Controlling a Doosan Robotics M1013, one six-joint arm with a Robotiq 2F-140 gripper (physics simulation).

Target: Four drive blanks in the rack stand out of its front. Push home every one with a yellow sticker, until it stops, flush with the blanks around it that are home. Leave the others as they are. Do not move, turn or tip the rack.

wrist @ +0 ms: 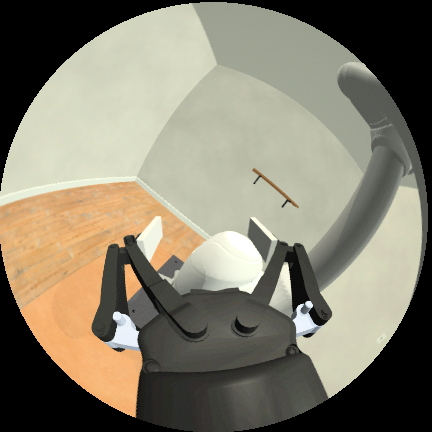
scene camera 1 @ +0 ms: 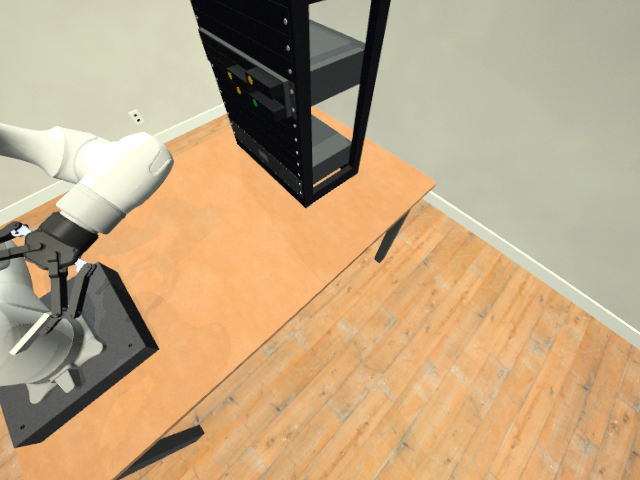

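The black rack (scene camera 1: 303, 129) stands upright on the far part of the table. In the scene view, an upper left blank with a yellow sticker (scene camera 1: 230, 75) and an upper right blank with a yellow sticker (scene camera 1: 250, 80) stand out of its front. Below the latter, a blank with a green sticker (scene camera 1: 255, 102) stands out too. Another yellow sticker (scene camera 1: 238, 90) shows at lower left; how far its dark blank stands out is hard to tell. My gripper (wrist: 205, 226) is open and empty, well away from the rack, with one finger pad (scene camera 1: 31, 333) above the robot's base. The rack does not show in the wrist view.
The dark base plate (scene camera 1: 116, 330) carries the robot's base at the near left of the table (scene camera 1: 248, 268). The white arm (scene camera 1: 111, 175) reaches across above the table's left side. Grey boxes (scene camera 1: 336, 72) sit inside the rack. A wall rail (wrist: 275, 187) shows in the wrist view.
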